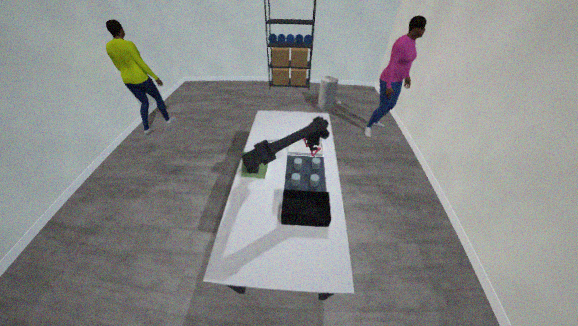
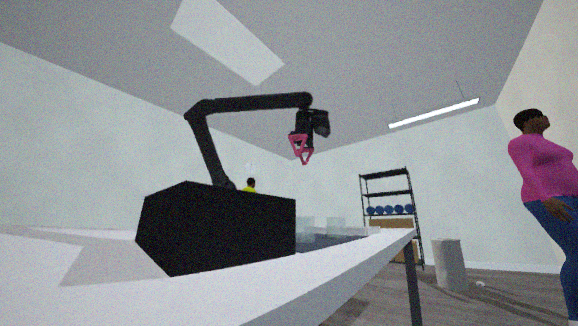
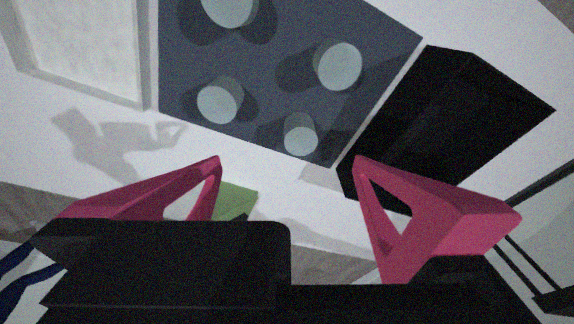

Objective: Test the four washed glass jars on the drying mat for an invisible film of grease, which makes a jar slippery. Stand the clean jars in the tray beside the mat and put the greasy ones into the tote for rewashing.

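Frame: origin at the arm's base, x ahead, y left, z up, level; centimetres.
Where they show: gripper, fingertip midpoint: (image 1: 310, 151) (image 2: 301, 161) (image 3: 287, 162).
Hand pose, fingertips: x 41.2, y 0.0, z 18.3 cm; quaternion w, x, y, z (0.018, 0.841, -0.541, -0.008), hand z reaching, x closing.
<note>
Each offset is from my fingertips to the top centre of the thing. Level surfaces: height alone.
Four pale glass jars stand upright on the dark blue mat {dz -26.4 cm} (image 1: 305, 170) (image 3: 175, 60): two nearer the tray, a jar {dx -7.7, dy +9.1, dz -19.6 cm} (image 1: 298, 162) (image 3: 217, 104) and a jar {dx +6.6, dy +10.9, dz -19.6 cm} (image 1: 316, 162) (image 3: 230, 10), and two nearer the tote, a jar {dx -8.3, dy -6.8, dz -19.6 cm} (image 1: 296, 178) (image 3: 300, 141) and a jar {dx +5.4, dy -6.3, dz -19.6 cm} (image 1: 314, 180) (image 3: 340, 66). The white tray {dx -2.3, dy +33.3, dz -23.7 cm} (image 1: 295, 153) (image 3: 145, 60) is beside the mat's far end; no jar shows in its visible part. The black tote {dx -0.2, dy -30.7, dz -16.7 cm} (image 1: 306, 207) (image 2: 220, 230) (image 3: 435, 110) is at the near end; its inside is too dark to read. My gripper (image 1: 311, 150) (image 2: 303, 159) (image 3: 287, 162) is open and empty, high above the table near the tray.
The arm's base stands on a green plate (image 1: 256, 173) at the table's left edge. A person in yellow (image 1: 127, 60) stands back left, and a person in pink (image 1: 400, 57) (image 2: 545, 165) back right. A shelf rack (image 1: 291, 21) and a pale bin (image 1: 328, 92) stand behind the table.
</note>
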